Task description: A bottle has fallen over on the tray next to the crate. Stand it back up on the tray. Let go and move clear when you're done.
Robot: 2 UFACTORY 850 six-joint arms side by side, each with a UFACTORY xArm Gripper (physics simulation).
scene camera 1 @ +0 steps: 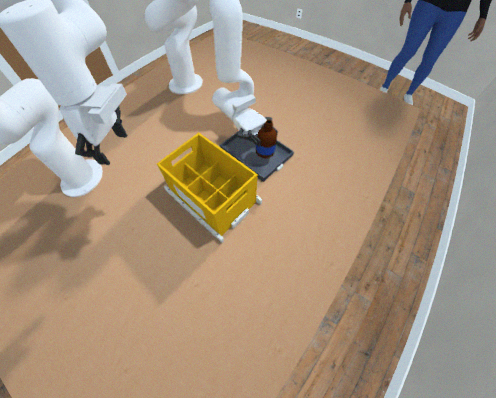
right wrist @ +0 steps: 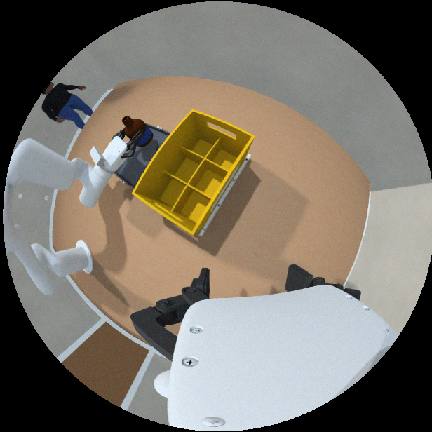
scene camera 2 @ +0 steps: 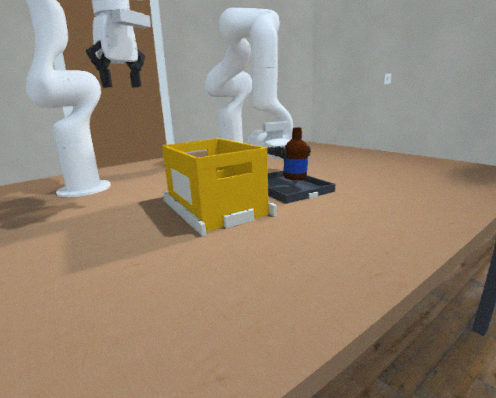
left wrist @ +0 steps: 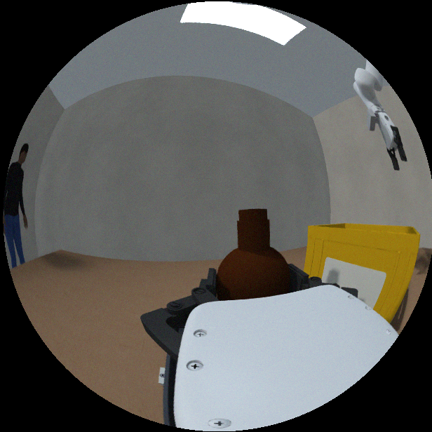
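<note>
A brown bottle with a blue band (scene camera 1: pixel 268 136) (scene camera 2: pixel 297 162) (left wrist: pixel 253 272) (right wrist: pixel 144 134) is upright, neck up. My left gripper (scene camera 1: pixel 264 141) (scene camera 2: pixel 297 150) (left wrist: pixel 251 279) (right wrist: pixel 137 126) is shut on its body from the side, the hand lying nearly level. The bottle is over the dark tray (scene camera 1: pixel 265 169) (scene camera 2: pixel 320 187) (right wrist: pixel 131 171); its base looks at or slightly above the tray floor, and contact cannot be told. My right gripper (scene camera 1: pixel 114 148) (scene camera 2: pixel 121 84) (right wrist: pixel 250 280) is open and empty, high above the table, far to the left of the tray in both scene views.
A yellow crate (scene camera 1: pixel 239 215) (scene camera 2: pixel 232 195) (left wrist: pixel 367 242) (right wrist: pixel 161 161) with empty compartments stands close beside the tray, held by white strips on the table (scene camera 1: pixel 300 225) (scene camera 2: pixel 250 300). A person (scene camera 1: pixel 425 45) (left wrist: pixel 16 200) (right wrist: pixel 67 105) stands beyond the table.
</note>
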